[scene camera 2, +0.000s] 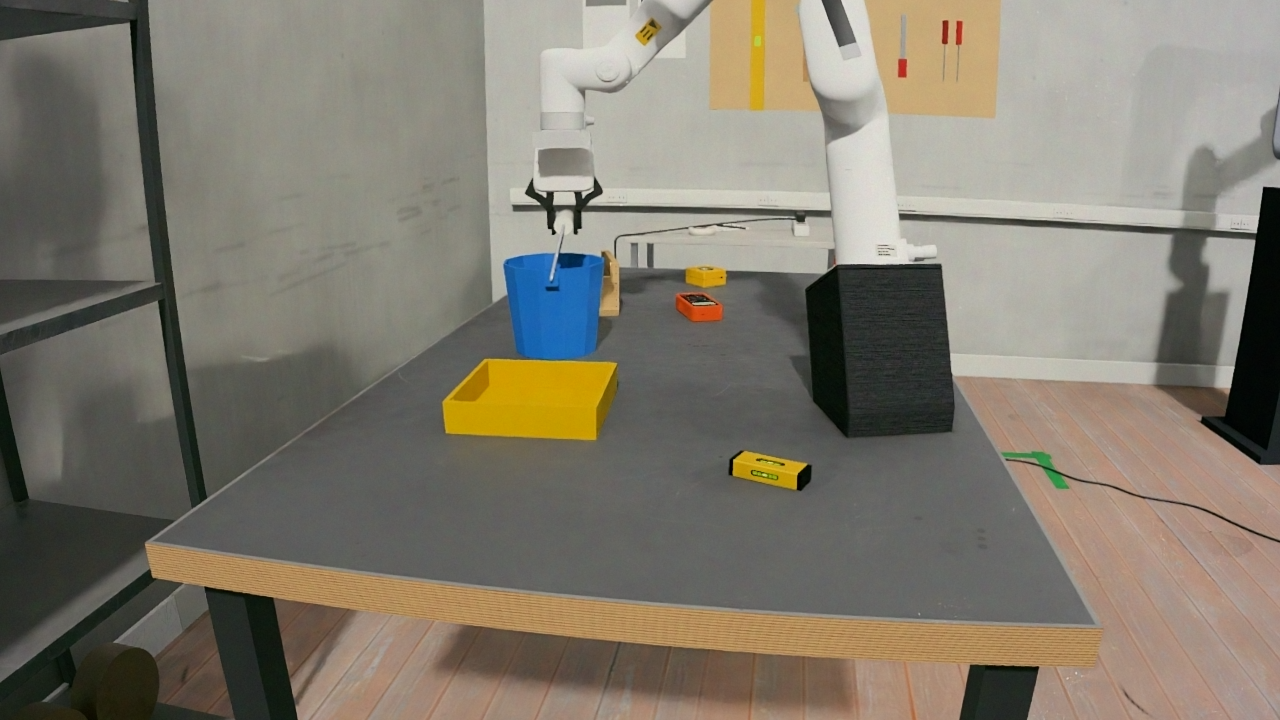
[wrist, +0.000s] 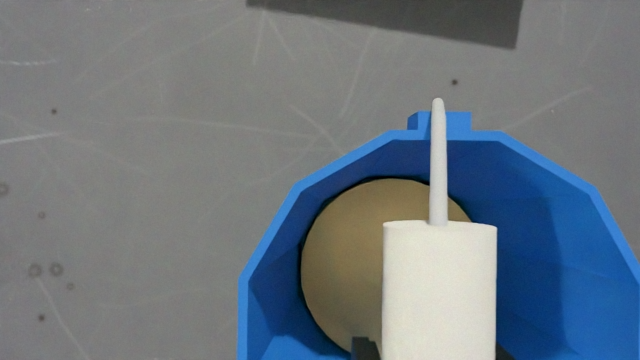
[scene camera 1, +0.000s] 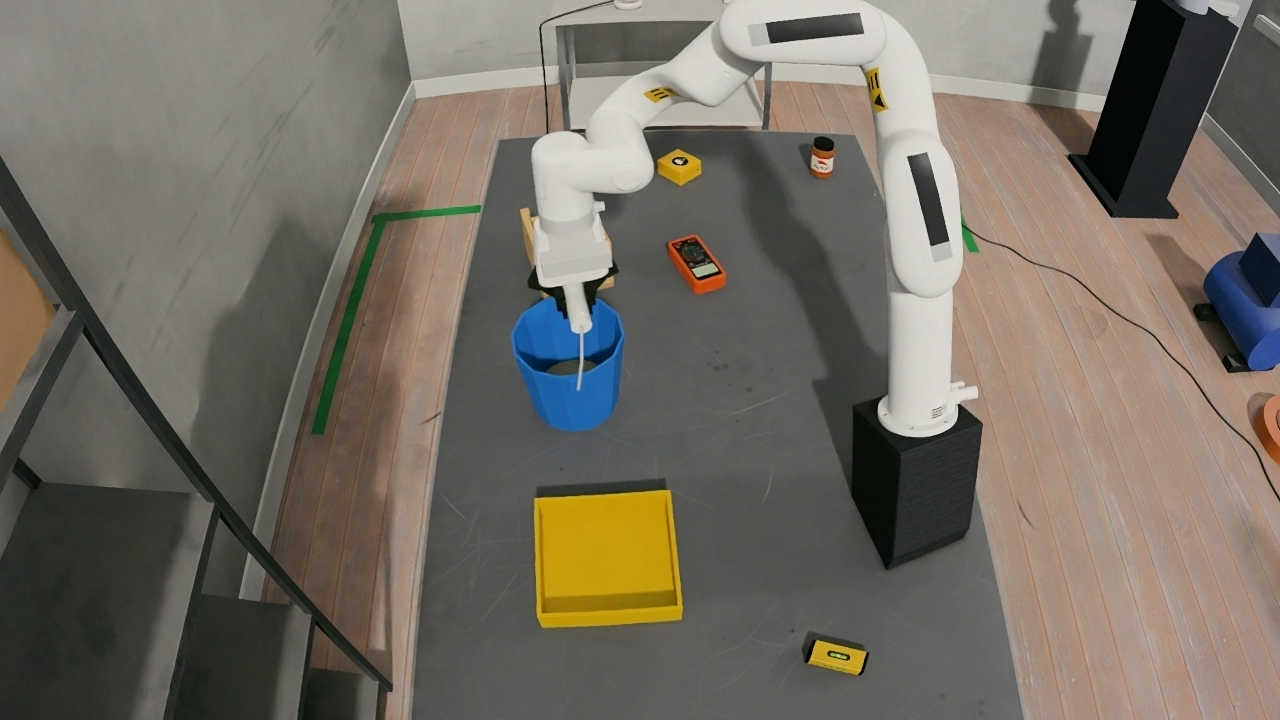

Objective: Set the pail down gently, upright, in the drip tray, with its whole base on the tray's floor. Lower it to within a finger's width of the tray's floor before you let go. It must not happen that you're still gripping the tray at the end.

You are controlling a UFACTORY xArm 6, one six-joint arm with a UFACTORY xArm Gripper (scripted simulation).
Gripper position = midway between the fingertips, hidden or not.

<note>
In view: my gripper (scene camera 2: 564, 233), a yellow drip tray (scene camera 1: 608, 553), a blue pail (scene camera 1: 542, 338), an orange multimeter (scene camera 2: 696, 308) and a yellow spirit level (scene camera 2: 789, 474).
The yellow drip tray is seen too in scene camera 2 (scene camera 2: 525, 398). The blue pail is seen too in scene camera 2 (scene camera 2: 557, 321). My gripper shows as well in scene camera 1 (scene camera 1: 576, 310). The wrist view misses the yellow drip tray: it is out of frame. The wrist view does not show the orange multimeter: it is out of frame.
</note>
